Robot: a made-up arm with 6 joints. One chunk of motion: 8 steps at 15 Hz.
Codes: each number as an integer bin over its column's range. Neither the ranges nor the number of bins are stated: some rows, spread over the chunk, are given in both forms.
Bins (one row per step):
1: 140 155 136 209 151 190
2: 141 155 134 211 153 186
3: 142 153 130 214 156 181
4: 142 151 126 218 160 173
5: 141 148 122 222 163 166
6: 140 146 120 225 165 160
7: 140 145 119 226 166 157
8: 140 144 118 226 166 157
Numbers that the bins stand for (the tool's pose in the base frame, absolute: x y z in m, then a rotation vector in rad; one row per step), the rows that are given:
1: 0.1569 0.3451 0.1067 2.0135 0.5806 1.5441
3: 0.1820 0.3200 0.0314 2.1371 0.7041 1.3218
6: 0.1569 0.2322 -0.0941 2.4088 0.9265 0.8029
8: 0.1569 0.2071 -0.1192 2.4335 0.9512 0.7288
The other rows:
2: 0.1694 0.3451 0.0816 2.0629 0.6300 1.4453
4: 0.1820 0.2949 -0.0188 2.2359 0.8029 1.1241
5: 0.1694 0.2573 -0.0690 2.3347 0.8771 0.9512
7: 0.1569 0.2196 -0.1067 2.4335 0.9512 0.7288

